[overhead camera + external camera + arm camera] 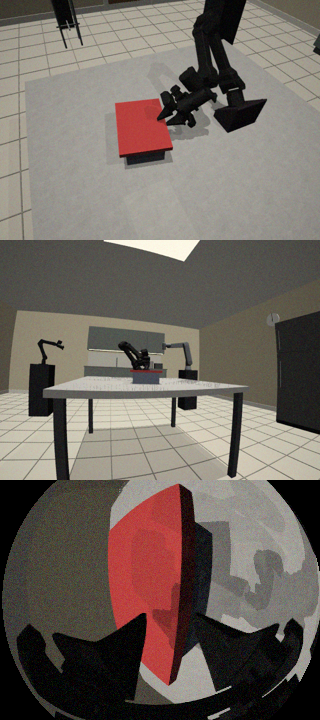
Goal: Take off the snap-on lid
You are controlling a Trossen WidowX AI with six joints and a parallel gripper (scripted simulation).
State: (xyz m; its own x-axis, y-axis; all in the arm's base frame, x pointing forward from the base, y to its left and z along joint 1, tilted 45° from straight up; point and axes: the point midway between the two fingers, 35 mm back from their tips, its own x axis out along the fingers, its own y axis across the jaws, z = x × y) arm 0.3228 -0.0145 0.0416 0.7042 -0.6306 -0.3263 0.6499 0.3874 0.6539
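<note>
Now: the lid 70 mm ahead of my gripper tip and 20 mm to the right of it. Also, from my gripper tip: grey storage box: 70 mm ahead, 50 mm below, 20 mm to the right.
</note>
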